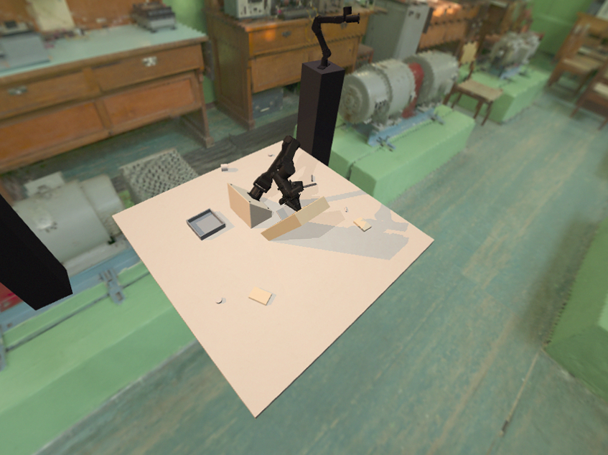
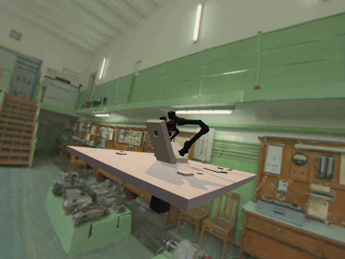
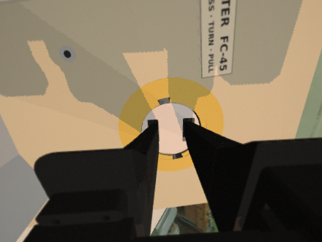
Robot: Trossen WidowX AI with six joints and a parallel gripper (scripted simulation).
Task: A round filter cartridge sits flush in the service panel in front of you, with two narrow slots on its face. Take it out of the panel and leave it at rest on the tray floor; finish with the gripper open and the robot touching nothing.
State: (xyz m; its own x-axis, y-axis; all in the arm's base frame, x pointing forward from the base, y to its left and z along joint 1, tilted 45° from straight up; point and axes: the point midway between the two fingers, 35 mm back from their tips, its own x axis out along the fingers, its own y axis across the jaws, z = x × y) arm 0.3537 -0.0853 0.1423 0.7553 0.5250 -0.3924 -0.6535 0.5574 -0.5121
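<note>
Now: the round filter cartridge 10 mm below my gripper tip and 10 mm ahead of it. Round my gripper tip: dark tray (390 mm behind, 330 mm to the right, 250 mm below); then tan service panel (80 mm below, 40 mm behind); then grey bracket (100 mm below, 90 mm behind, 10 mm to the right).
</note>
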